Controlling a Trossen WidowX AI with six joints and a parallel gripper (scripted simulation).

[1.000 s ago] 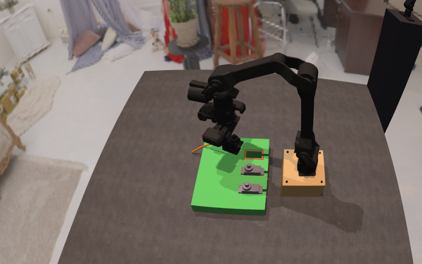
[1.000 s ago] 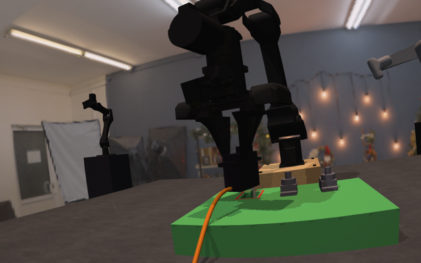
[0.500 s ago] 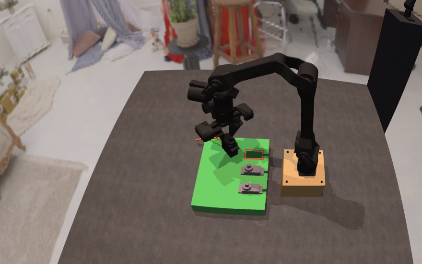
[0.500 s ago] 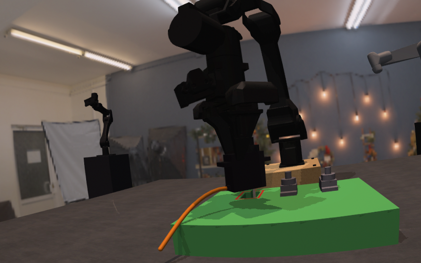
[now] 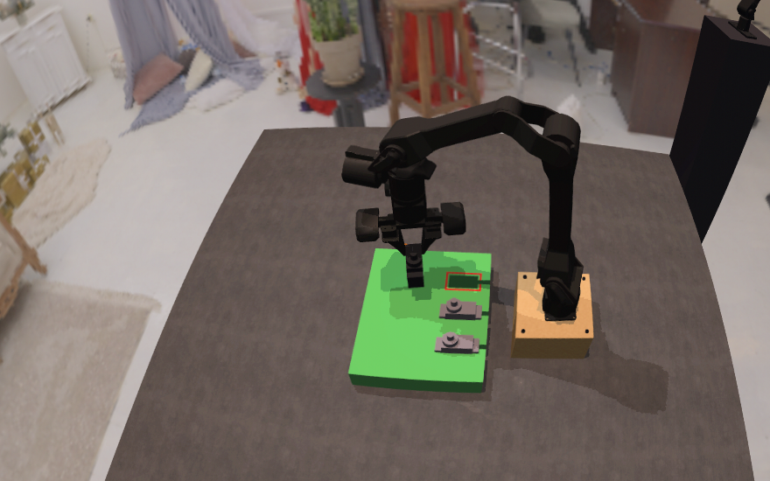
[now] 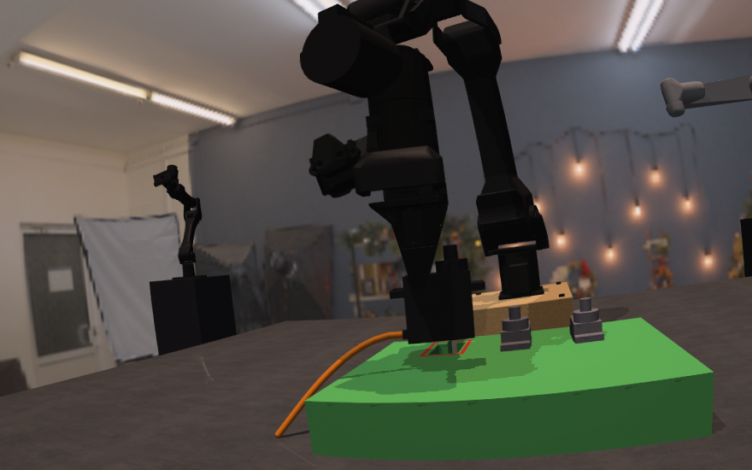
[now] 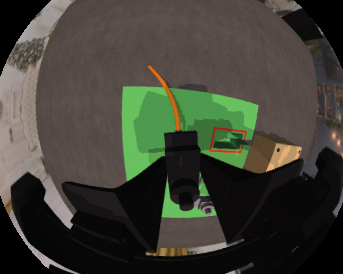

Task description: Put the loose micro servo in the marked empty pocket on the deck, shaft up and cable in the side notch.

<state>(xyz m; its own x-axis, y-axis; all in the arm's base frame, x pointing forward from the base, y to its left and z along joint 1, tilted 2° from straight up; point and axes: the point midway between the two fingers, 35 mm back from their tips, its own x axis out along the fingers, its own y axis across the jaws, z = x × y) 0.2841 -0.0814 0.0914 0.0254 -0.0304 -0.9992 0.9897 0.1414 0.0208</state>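
Now: the green deck 10 cm below my gripper tip, 8 cm to the left of it and 2 cm ahead of it.
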